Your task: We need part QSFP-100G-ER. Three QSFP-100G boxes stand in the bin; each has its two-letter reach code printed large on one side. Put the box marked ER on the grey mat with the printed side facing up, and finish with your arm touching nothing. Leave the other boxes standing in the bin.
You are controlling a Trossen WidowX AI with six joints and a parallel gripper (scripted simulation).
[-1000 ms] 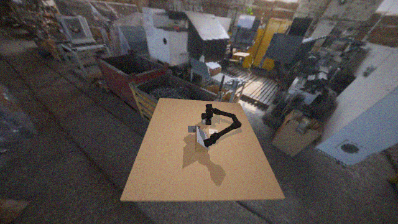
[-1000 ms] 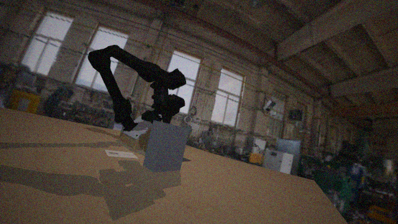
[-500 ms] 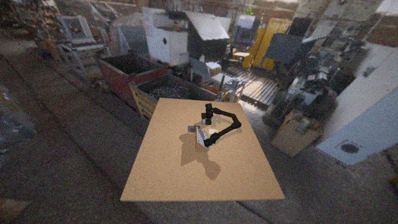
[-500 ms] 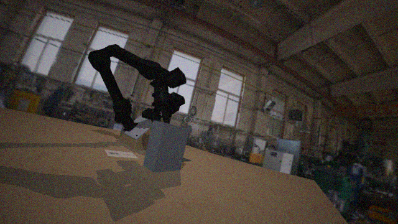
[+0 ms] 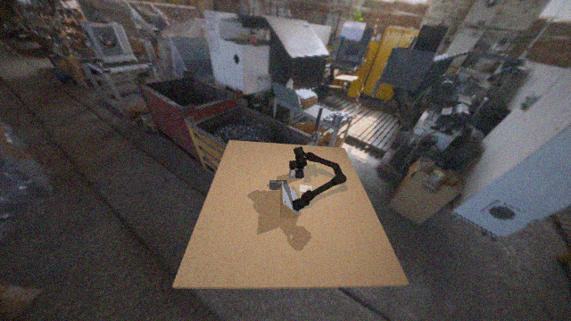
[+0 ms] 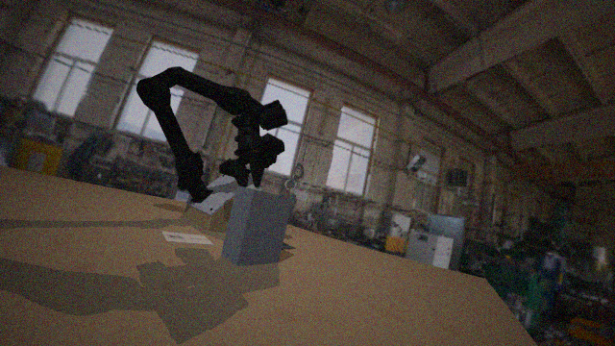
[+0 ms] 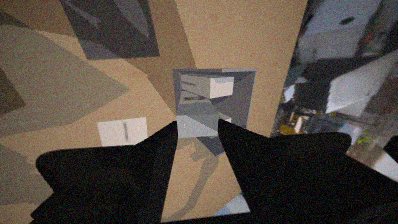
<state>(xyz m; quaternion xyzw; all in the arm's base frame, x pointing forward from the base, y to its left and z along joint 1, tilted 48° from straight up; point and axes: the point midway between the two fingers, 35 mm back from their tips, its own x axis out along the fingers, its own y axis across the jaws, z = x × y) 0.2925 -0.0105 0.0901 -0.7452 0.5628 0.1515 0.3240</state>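
Now: the paper 90 mm behind my gripper tip, 70 mm to the right of it and 140 mm below it. Also, from my gripper tip: grey mat (30 mm behind, 150 mm to the left, 140 mm below).
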